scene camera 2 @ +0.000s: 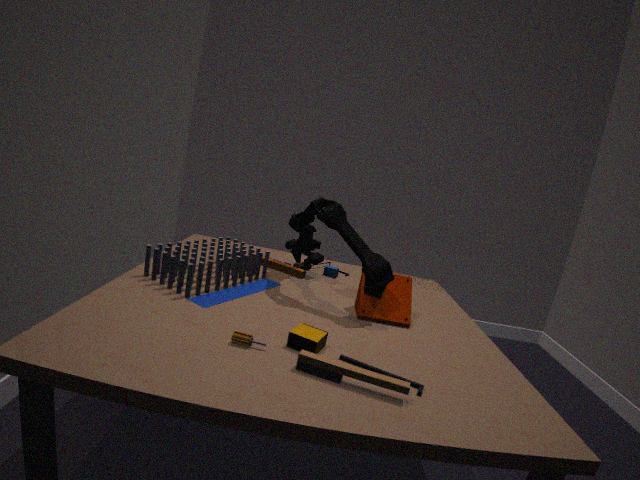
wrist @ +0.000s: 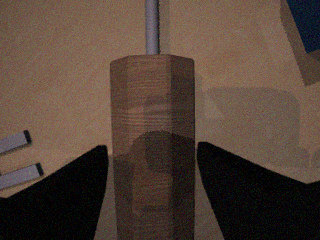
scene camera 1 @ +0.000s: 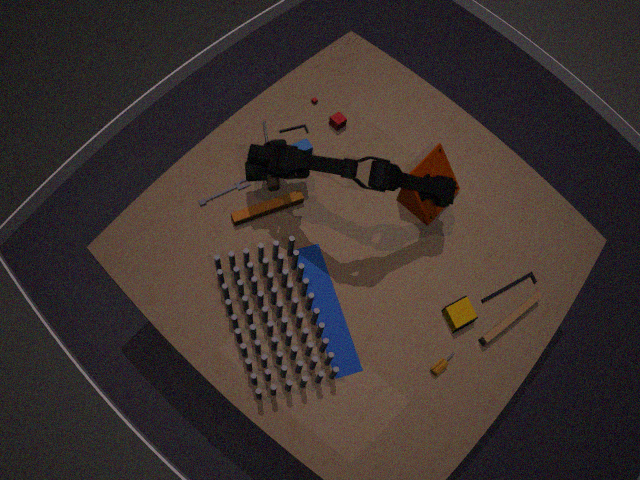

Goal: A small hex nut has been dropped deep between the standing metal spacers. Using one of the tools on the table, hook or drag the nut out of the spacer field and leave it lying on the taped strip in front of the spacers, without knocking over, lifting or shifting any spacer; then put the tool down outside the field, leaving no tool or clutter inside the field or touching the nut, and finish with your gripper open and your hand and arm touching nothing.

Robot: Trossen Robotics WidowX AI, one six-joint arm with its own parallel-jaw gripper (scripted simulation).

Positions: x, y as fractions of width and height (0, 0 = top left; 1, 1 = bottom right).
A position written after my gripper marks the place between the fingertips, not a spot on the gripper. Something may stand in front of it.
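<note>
Yellow block (scene camera 1: 0.72, 0.65) and orange bar (scene camera 1: 0.44, 0.42) visible. In the wrist view the block is out of frame; in the wrist view the bar is likewise out of frame. My gripper (wrist: 0.48, 0.64) is visible.
</note>
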